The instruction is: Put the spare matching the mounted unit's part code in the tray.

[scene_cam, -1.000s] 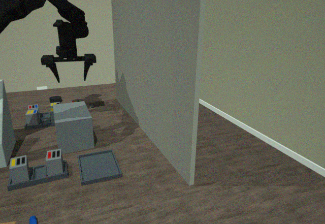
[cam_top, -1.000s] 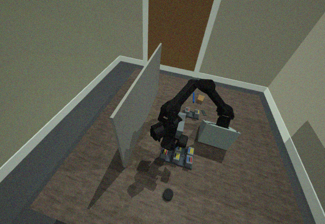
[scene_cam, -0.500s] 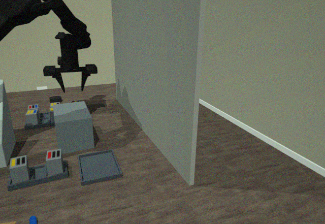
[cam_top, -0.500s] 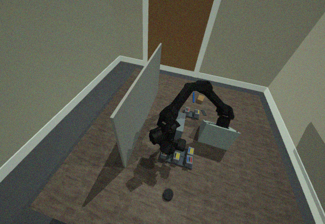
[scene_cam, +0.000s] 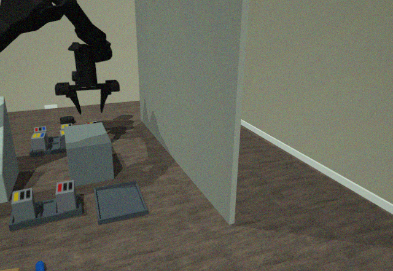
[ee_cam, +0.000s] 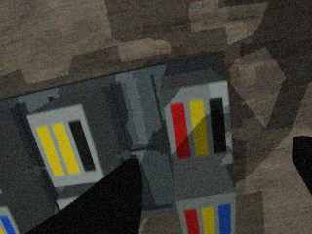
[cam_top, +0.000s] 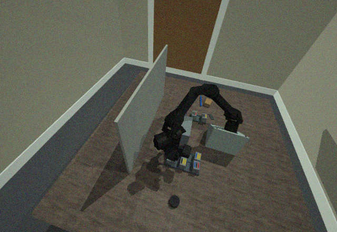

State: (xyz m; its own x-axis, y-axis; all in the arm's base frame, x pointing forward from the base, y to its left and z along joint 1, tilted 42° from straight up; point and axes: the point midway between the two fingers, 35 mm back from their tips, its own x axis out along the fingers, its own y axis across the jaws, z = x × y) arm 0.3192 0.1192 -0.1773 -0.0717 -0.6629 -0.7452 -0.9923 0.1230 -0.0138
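My gripper tip is now 50 mm above the grey spare block. The rest, counted from my gripper tip: black tape roll: 70 mm behind, 200 mm to the left, 80 mm below; tall grey panel: 190 mm ahead, 230 mm to the right, 140 mm above; grey mounted unit: 40 mm behind, 210 mm to the right, 40 mm below.
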